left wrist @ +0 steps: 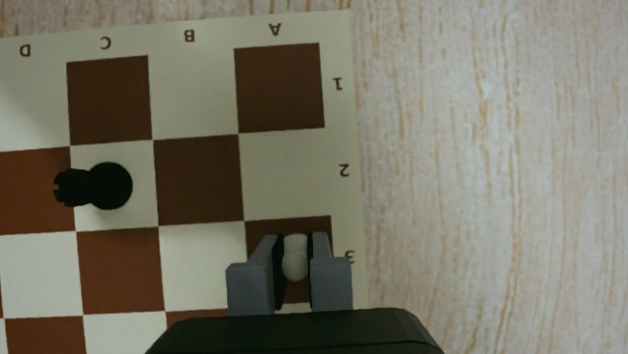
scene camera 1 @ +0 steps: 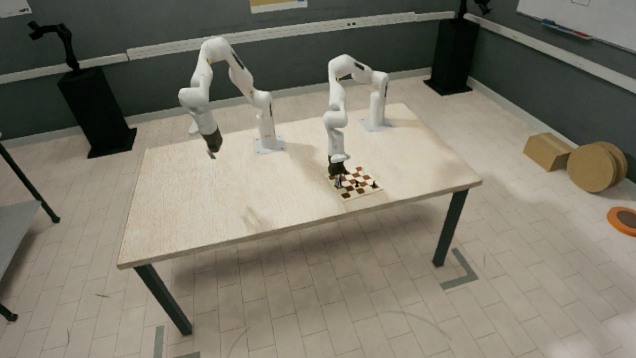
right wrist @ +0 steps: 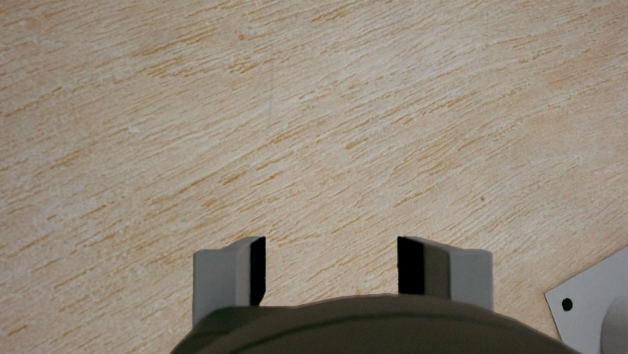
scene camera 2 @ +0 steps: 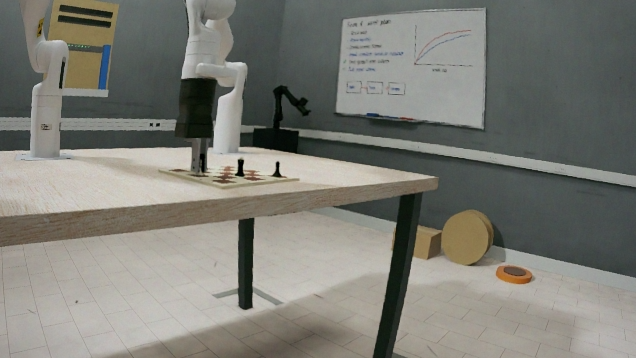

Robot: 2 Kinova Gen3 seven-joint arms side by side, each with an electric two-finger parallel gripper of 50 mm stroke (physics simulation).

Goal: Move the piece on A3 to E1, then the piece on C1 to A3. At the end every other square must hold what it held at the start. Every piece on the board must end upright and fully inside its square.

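Pixels of known places: left gripper, fingertip midpoint: [left wrist: 296,259] [scene camera 1: 338,185] [scene camera 2: 198,171]; right gripper, fingertip midpoint: [scene camera 1: 215,153] [right wrist: 331,265]; left arm's base at its link origin: [scene camera 1: 376,123] [scene camera 2: 226,152]; right arm's base at its link origin: [scene camera 1: 269,144] [scene camera 2: 45,156].
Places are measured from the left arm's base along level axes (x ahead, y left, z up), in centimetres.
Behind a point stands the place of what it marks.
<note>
My left gripper [scene camera 1: 339,184] @[x 49.7, y -42.8, z 1.4 cm] [scene camera 2: 198,171] @[x 49.7, y -42.8, z 1.4 cm] [left wrist: 296,259] @[x 49.7, y -42.8, z 1.4 cm] is shut on a white piece [left wrist: 295,262] @[x 50.0, y -42.8, z 3.8 cm], low over square A3. Whether its base touches the board [scene camera 1: 364,195] @[x 59.5, y -33.3, z 0.3 cm] [scene camera 2: 260,184] @[x 59.6, y -34.9, z 0.1 cm] [left wrist: 320,26] @[x 59.9, y -43.4, z 0.6 cm] is hidden. In the left wrist view, square C1 [left wrist: 109,100] @[x 56.2, y -34.1, z 0.6 cm] is bare. A black piece with a notched top [scene camera 1: 357,184] @[x 53.0, y -34.3, z 2.1 cm] [scene camera 2: 240,168] @[x 52.9, y -34.6, z 2.2 cm] [left wrist: 111,186] @[x 52.5, y -34.9, z 1.7 cm] stands upright on C2. Another black piece [scene camera 1: 374,184] @[x 55.6, y -26.5, z 2.0 cm] [scene camera 2: 277,170] @[x 55.6, y -26.9, z 1.9 cm] stands upright on E1. My right gripper [scene camera 1: 212,155] @[x 33.7, y -96.1, z 23.0 cm] [right wrist: 331,265] @[x 33.7, y -96.1, z 23.0 cm] is open and empty, high over the table, far from the board.
The table [scene camera 1: 240,190] @[x 35.5, y -89.5, z 0.0 cm] [scene camera 2: 125,182] @[x 48.9, y -58.8, z 0.0 cm] carries both arm bases. The board lies near the table's front edge. A dark shape beside the left fingers in scene camera 2 cannot be told apart clearly. The right arm's base plate [right wrist: 575,280] @[x 3.6, y -77.4, z 0.1 cm] shows in the right wrist view.
</note>
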